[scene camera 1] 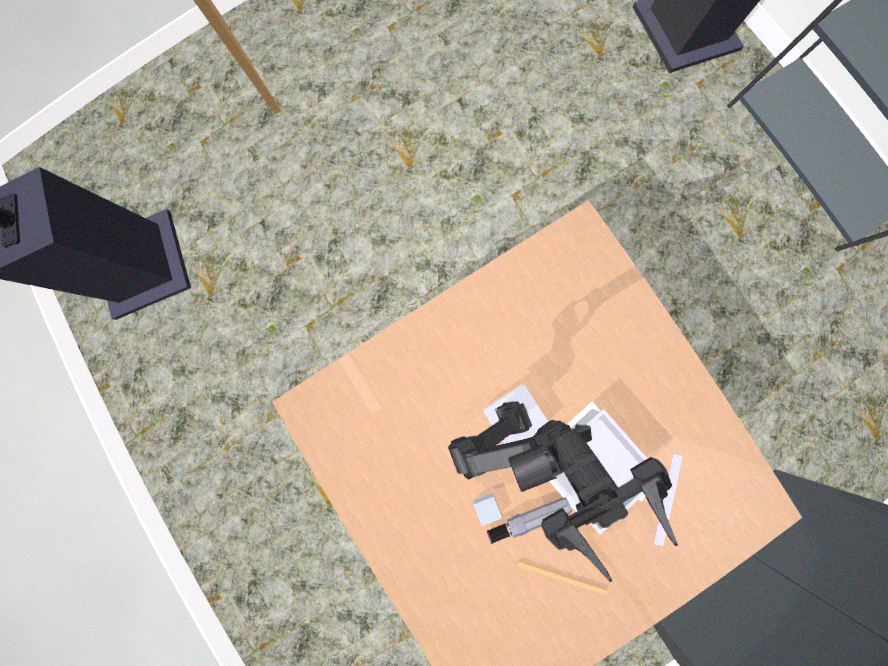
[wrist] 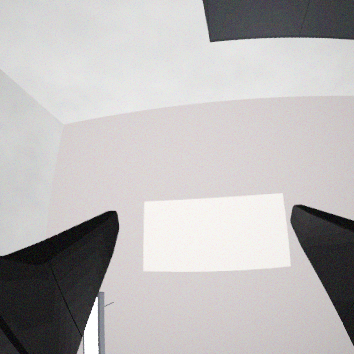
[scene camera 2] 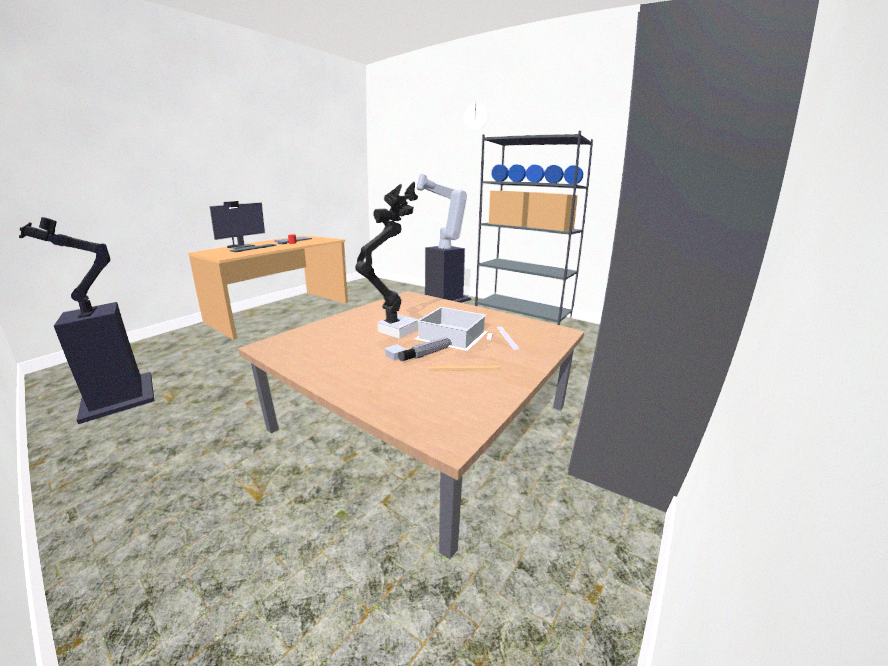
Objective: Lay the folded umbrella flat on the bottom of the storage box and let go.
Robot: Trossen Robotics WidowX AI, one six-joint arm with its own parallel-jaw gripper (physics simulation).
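Where they show: gripper, fingertip midpoint: [scene camera 1: 643, 563] [wrist: 206, 217] [scene camera 2: 408, 182]; arm's base, link origin: [scene camera 1: 507, 414] [scene camera 2: 391, 320].
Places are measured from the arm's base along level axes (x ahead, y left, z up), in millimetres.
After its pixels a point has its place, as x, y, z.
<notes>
The folded umbrella [scene camera 1: 536, 517] @(330, -32, -5) [scene camera 2: 431, 348] @(368, -41, -21), grey with a black handle, lies on the table outside the storage box. Its handle end is beside a light blue block, and its other end is close to the box's near wall; whether they touch is unclear. The storage box [scene camera 1: 618, 445] @(234, 307, -52) [scene camera 2: 434, 334] @(261, 71, -16) is light grey, open-topped and upright; the arm hides part of it in the first scene view. My gripper [scene camera 1: 642, 562] @(112, 32, 695) [scene camera 2: 405, 189] @(112, 32, 695) [wrist: 206, 217] @(112, 32, 695) is open and empty, raised high above the table. In the wrist view its fingers stand wide apart before a wall.
The light blue block [scene camera 1: 487, 509] @(259, -166, -21) [scene camera 2: 393, 351] @(282, -190, -21) is beside the umbrella's handle. A thin yellow stick [scene camera 1: 563, 575] @(558, -15, -52) [scene camera 2: 464, 368] @(564, -28, -49) lies nearer the front. A white strip [scene camera 1: 676, 476] @(401, 451, -55) [scene camera 2: 507, 337] @(466, 395, -55) and a small white piece [scene camera 2: 489, 336] @(411, 315, -45) lie beyond the box. A dark cabinet [scene camera 1: 803, 573] [scene camera 2: 681, 250] stands past the table.
</notes>
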